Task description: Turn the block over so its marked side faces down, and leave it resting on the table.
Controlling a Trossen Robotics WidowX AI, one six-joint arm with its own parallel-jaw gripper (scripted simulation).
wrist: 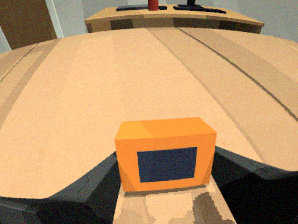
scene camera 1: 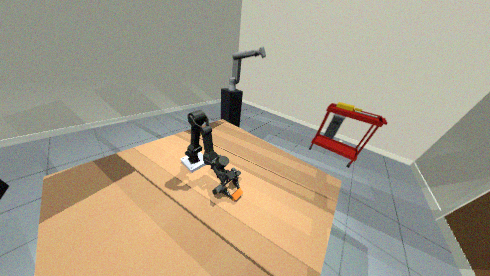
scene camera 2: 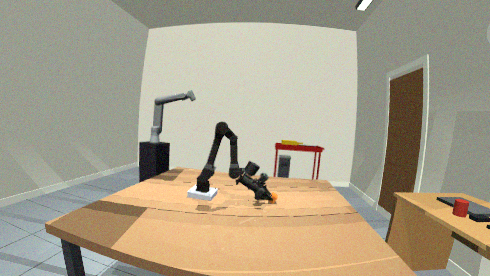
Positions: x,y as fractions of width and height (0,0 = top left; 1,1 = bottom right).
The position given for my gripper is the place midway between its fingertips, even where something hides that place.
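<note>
Block (wrist: 0.53,0.69) in sight. My gripper (wrist: 0.55,0.69) visible too.
</note>
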